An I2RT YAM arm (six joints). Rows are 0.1 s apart.
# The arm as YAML. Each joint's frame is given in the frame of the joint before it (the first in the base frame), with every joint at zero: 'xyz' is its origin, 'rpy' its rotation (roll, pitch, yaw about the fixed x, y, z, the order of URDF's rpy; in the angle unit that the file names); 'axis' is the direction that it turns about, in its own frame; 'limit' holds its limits. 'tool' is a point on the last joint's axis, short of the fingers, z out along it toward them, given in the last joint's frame.
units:
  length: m
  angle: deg
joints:
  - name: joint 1
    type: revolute
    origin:
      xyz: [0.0, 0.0, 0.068]
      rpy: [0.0, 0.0, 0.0]
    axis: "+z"
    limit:
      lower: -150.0
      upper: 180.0
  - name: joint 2
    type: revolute
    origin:
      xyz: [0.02, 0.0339, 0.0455]
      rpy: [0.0, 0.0, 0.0]
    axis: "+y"
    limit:
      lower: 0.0
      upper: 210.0
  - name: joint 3
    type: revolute
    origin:
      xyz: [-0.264, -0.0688, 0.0]
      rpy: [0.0, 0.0, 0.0]
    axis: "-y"
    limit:
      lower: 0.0
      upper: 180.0
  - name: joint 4
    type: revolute
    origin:
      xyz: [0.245, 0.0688, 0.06]
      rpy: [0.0, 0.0, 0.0]
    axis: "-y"
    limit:
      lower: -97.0
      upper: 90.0
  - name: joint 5
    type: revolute
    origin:
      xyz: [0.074, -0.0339, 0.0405]
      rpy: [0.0, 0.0, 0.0]
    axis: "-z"
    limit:
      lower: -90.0
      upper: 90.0
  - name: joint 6
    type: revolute
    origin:
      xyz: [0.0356, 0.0, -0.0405]
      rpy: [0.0, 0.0, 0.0]
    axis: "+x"
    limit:
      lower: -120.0
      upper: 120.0
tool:
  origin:
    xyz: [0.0, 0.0, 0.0]
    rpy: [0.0, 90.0, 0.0]
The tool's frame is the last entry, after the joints.
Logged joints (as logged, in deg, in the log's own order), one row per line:
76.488 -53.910 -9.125 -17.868 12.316 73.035
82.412 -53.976 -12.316 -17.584 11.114 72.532
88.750 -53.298 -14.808 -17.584 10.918 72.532
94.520 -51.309 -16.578 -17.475 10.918 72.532
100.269 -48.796 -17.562 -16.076 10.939 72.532
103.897 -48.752 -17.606 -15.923 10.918 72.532
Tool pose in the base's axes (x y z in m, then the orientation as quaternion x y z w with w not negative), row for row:
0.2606 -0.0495 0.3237 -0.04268 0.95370 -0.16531 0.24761
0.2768 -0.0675 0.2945 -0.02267 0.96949 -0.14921 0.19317
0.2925 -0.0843 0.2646 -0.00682 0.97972 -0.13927 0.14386
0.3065 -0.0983 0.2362 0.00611 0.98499 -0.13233 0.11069
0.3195 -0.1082 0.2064 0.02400 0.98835 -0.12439 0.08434
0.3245 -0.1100 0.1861 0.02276 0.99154 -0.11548 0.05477
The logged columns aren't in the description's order. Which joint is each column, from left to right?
Columns, left to right: joint 2, joint 4, joint 1, joint 6, joint 5, joint 3.
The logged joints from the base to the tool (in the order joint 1, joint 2, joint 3, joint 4, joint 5, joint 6), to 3 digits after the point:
-9.125 76.488 73.035 -53.910 12.316 -17.868
-12.316 82.412 72.532 -53.976 11.114 -17.584
-14.808 88.750 72.532 -53.298 10.918 -17.584
-16.578 94.520 72.532 -51.309 10.918 -17.475
-17.562 100.269 72.532 -48.796 10.939 -16.076
-17.606 103.897 72.532 -48.752 10.918 -15.923

